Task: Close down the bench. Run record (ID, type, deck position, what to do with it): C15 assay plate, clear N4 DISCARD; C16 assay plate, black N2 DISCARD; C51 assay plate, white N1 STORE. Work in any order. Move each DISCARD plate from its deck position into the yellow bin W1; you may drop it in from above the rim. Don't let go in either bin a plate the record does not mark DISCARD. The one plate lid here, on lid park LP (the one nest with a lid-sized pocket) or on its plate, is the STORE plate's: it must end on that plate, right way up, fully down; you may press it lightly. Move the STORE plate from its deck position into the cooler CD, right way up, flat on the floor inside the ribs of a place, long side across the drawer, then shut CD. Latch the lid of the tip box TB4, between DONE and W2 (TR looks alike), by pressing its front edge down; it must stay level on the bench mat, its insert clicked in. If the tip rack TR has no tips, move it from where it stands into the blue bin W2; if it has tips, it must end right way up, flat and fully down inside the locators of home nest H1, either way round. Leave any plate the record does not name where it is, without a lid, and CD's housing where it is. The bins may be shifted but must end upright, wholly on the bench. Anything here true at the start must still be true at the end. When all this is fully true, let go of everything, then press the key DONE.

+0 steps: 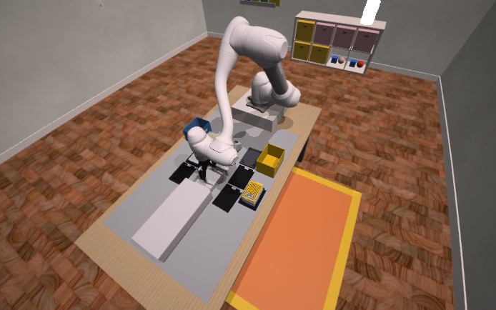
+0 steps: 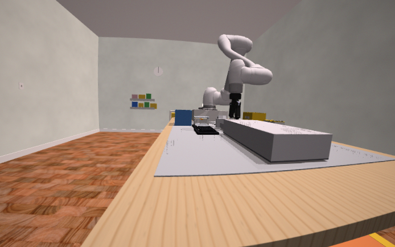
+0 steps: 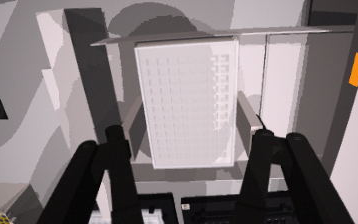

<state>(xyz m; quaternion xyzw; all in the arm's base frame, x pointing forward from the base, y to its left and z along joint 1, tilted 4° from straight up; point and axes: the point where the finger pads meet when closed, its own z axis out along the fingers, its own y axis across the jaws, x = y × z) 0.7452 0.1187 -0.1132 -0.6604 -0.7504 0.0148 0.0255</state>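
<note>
My hand is 2 cm above the plate lid. From my hand the other things lie so: cooler CD 18 cm ahead, 2 cm to the left, 1 cm below; cooler drawer 4 cm ahead, 2 cm below; white plate 2 cm below.
</note>
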